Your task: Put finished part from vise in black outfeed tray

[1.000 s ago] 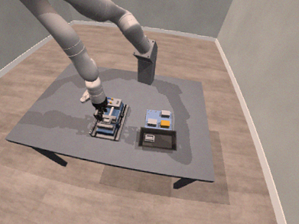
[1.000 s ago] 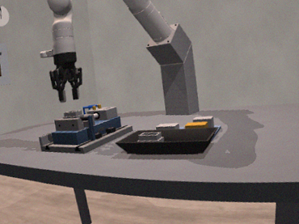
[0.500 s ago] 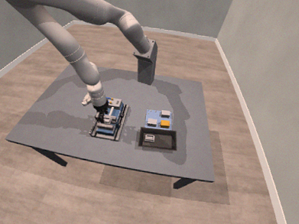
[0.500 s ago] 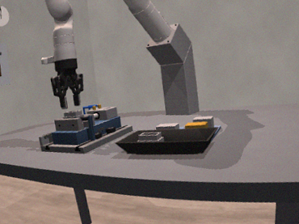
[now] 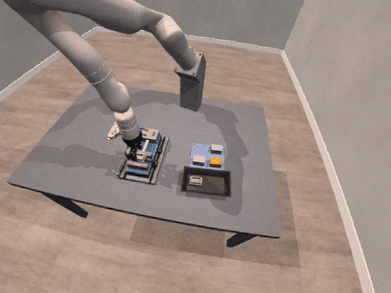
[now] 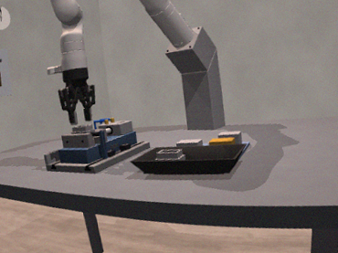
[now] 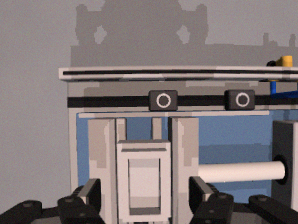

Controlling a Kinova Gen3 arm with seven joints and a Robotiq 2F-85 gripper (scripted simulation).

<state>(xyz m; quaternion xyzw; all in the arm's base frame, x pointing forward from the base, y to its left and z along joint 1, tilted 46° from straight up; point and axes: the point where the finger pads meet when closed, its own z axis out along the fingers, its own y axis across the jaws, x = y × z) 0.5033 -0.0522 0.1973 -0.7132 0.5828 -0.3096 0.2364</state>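
Now: the white screw rod 80 mm behind my hand, 60 mm below it and 10 mm to the right of it. Also, from my hand: blue pallet 300 mm to the left, 190 mm behind, 130 mm below; then orange block 360 mm to the left, 160 mm behind, 110 mm below; then vise 100 mm below, 70 mm behind, 10 mm to the right.
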